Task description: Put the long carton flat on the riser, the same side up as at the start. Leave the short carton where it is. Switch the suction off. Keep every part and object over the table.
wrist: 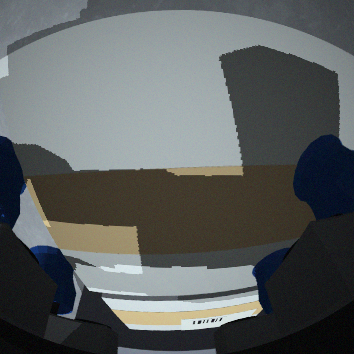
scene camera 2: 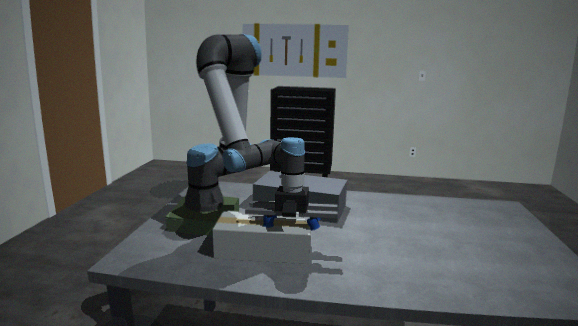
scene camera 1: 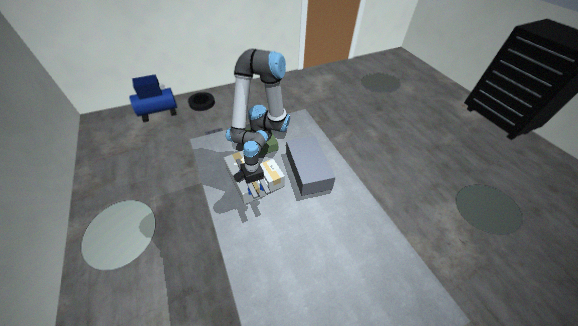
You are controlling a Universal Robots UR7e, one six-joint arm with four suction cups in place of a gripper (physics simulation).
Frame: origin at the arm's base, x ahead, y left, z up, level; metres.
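Where they show: end effector, tool point: (wrist: pixel 161 218) (scene camera 2: pixel 292 225); arm's base, origin of the base link: (scene camera 2: pixel 204 203).
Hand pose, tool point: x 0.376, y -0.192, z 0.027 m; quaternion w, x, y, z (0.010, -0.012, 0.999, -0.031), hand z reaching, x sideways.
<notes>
Each offset is from my tool point to the top centre of the thing. Level surfaces: height alone.
The long white carton {dy -0.015, dx -0.092, dz +0.010 m} (scene camera 1: pixel 246 196) (scene camera 2: pixel 262 245) (wrist: pixel 125 100), tan tape along its top, lies flat and seems to rest on the table. My suction gripper (scene camera 1: pixel 257 187) (scene camera 2: pixel 291 222) (wrist: pixel 162 220) is down at one end of its top. In the wrist view the two right cups are over the carton and the two left ones stick out past its end edge. It appears shut on the long carton; the contact itself is partly hidden. The short carton {dy +0.128, dx -0.030, dz +0.010 m} (scene camera 1: pixel 275 180) (wrist: pixel 145 317) stands close beside the long one. The grey riser {dy +0.377, dx -0.012, dz +0.026 m} (scene camera 1: pixel 311 162) (scene camera 2: pixel 270 182) stands apart, beyond the short carton.
The arm's green base block (scene camera 1: pixel 270 146) (scene camera 2: pixel 231 203) stands behind the cartons. The grey table {dz -0.094 m} (scene camera 1: pixel 300 250) (scene camera 2: pixel 450 250) carries everything; the long carton is near its side edge. A black drawer cabinet (scene camera 1: pixel 542 37) (scene camera 2: pixel 303 102) and a blue compressor (scene camera 1: pixel 152 102) stand off the table.
</notes>
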